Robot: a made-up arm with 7 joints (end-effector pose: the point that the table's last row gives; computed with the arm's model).
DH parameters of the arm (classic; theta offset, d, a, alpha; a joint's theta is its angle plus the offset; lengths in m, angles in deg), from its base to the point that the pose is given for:
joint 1: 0 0.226 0 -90
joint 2: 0 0 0 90
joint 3: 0 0.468 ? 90
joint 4: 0 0 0.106 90
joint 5: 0 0.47 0 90
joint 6: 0 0 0.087 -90
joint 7: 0 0.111 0 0
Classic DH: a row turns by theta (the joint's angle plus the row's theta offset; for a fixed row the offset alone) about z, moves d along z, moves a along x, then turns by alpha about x.
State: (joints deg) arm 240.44 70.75 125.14 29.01 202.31 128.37 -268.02
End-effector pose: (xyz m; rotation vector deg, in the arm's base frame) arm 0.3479 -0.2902 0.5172 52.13 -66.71 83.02
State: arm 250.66 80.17 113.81 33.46 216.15 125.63 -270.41
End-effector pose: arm 0.4244 -0.3253 0.3902 83.01 -72.24 64.60
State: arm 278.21 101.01 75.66 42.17 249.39 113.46 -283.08
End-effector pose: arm 0.4943 -0.0747 -0.0611 153.59 -26.83 -9.86
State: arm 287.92 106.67 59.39 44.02 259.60 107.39 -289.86
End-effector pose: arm 0.3900 0.0551 -0.1912 158.92 3.78 -43.32
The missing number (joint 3, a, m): 0.073
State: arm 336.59 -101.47 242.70 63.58 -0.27 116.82 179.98
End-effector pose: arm -0.3314 -0.3445 -0.0445 41.13 62.80 113.21
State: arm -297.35 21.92 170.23 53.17 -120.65 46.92 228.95
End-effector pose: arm -0.3414 -0.3870 0.6391 -71.87 -64.80 97.81
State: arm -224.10 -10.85 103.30 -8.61 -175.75 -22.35 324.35
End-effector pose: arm 0.0115 0.0242 0.1634 -114.18 -109.29 -42.98
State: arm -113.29 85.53 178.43 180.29 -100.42 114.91 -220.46
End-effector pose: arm -0.2616 -0.9451 0.2377 44.08 95.68 37.04
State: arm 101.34 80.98 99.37 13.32 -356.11 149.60 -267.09
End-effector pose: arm -0.1487 0.0206 0.2667 -35.79 85.50 55.45
